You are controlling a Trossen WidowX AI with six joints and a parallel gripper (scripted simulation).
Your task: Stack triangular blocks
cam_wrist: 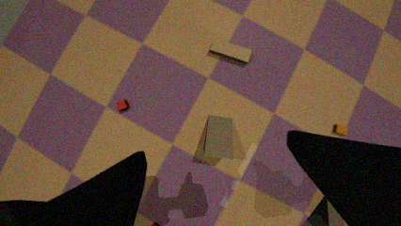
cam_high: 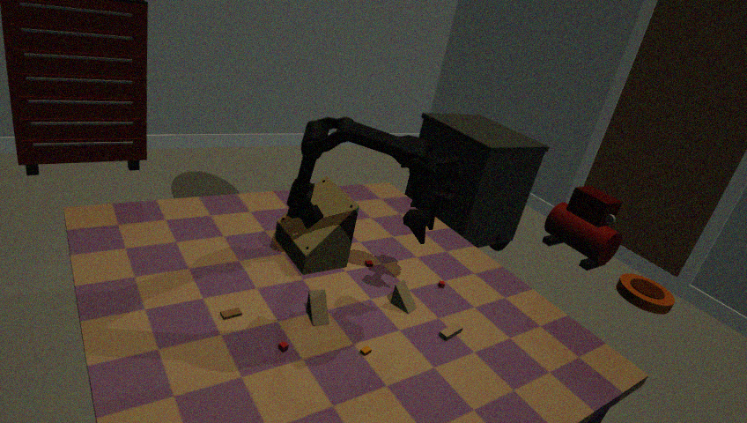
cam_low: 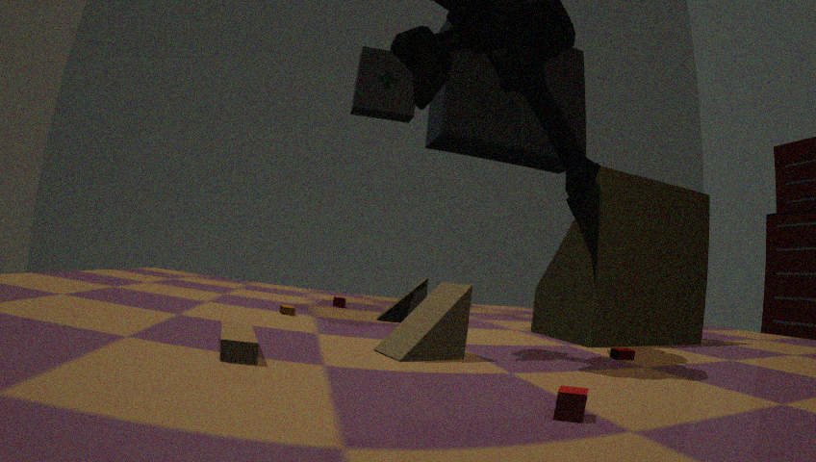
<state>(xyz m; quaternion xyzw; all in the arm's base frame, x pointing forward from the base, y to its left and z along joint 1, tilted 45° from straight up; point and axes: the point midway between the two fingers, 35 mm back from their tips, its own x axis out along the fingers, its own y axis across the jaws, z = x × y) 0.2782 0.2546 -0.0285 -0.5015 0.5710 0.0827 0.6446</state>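
The triangular block lies 210 mm below my gripper tip and 30 mm to the right of it. The rest, counted from my gripper tip: orange cube (220 mm to the right, 220 mm below, 160 mm ahead).
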